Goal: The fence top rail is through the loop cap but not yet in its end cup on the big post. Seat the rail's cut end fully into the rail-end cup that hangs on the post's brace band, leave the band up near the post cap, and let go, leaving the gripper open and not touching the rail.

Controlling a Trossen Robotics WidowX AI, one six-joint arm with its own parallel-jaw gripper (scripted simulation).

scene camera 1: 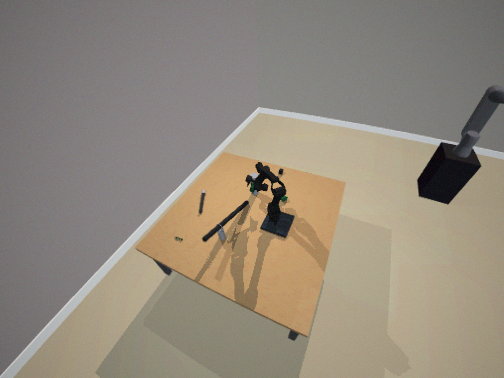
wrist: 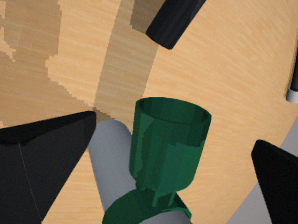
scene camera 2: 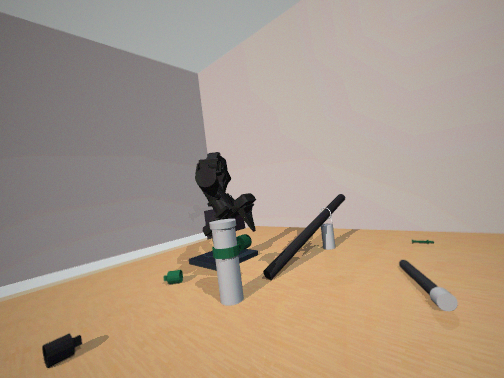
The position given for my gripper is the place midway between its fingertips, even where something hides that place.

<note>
My gripper (scene camera 2: 243, 239) is open, holding nothing. Further things: a black top rail (scene camera 2: 271, 271) and a grey post (scene camera 2: 228, 270).
My gripper shows as well in the wrist view (wrist: 177, 134).
</note>
